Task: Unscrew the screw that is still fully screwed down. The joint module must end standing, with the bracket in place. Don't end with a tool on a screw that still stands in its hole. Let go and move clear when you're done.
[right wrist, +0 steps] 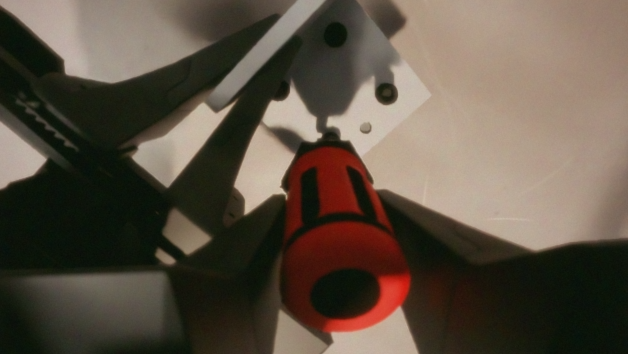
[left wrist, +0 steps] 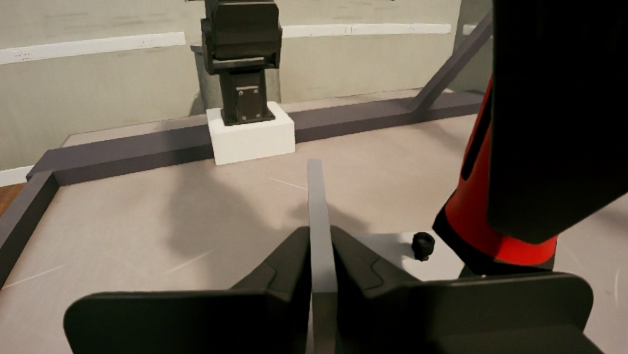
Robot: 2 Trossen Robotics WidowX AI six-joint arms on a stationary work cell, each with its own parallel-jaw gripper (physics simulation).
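Frame: origin at the left arm's base, x right, y up, z back, level; millimetres.
Where they show: left gripper, fingertip midpoint: [right wrist: 290, 29] [left wrist: 317, 237]; right gripper, fingertip midpoint: [right wrist: 329, 204] [left wrist: 523, 200]; right arm's base, link origin: [left wrist: 246, 115].
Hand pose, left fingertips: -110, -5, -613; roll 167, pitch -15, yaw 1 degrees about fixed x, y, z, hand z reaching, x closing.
Observation:
After its pixels a point has its place, as x, y, z.
A pale bracket has an upright wall [left wrist: 316, 200] @(-111, 12, -613) [right wrist: 260, 60] @(-113, 12, -599) and a flat plate [right wrist: 410, 95] @(-46, -32, -620). My left gripper [left wrist: 317, 237] @(-110, -5, -613) [right wrist: 290, 29] @(-110, -5, -613) is shut on the upright wall. My right gripper [right wrist: 329, 204] @(-70, 30, -572) is shut on a red and black screwdriver [left wrist: 480, 205] @(-84, 32, -572) [right wrist: 335, 240] @(-78, 72, -582). Its tip end points down at the near part of the plate, at a screw [right wrist: 330, 133] @(-71, -30, -583) mostly hidden by the tool; contact cannot be told. One black screw [left wrist: 423, 244] @(-62, -21, -610) stands on the plate in the left wrist view. Another black screw head [right wrist: 386, 93] @(-60, -24, -614) shows in the right wrist view. The joint module cannot be made out clearly.
A small round hole [right wrist: 365, 128] @(-56, -34, -594) and a large dark round opening [right wrist: 335, 34] @(-94, -24, -623) show in the plate. A black arm base on a white block [left wrist: 255, 142] @(-104, -76, -874) stands at the far edge, by the dark frame rail [left wrist: 350, 122] @(37, -79, -909). The two grippers are close together.

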